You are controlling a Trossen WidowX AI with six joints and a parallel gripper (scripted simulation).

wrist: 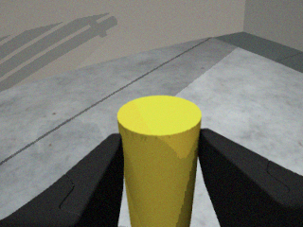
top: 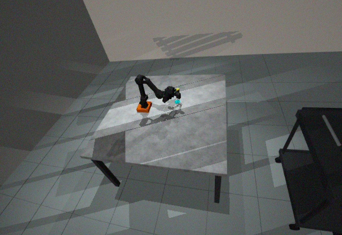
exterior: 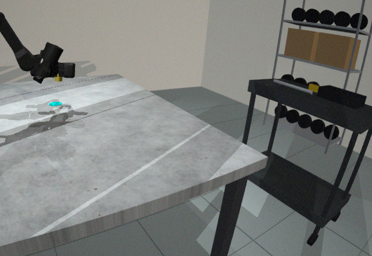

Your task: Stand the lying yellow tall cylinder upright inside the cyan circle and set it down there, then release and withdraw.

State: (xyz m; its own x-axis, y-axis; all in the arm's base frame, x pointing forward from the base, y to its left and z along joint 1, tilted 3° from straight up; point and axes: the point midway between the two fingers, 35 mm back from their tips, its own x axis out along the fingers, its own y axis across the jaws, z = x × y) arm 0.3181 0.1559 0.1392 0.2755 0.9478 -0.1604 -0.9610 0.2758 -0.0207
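Now: gripper tip 2 cm past the cyan circle, 1 cm to the left of it and 16 cm above it. Round my gripper tip: yellow tall cylinder 2 cm below.
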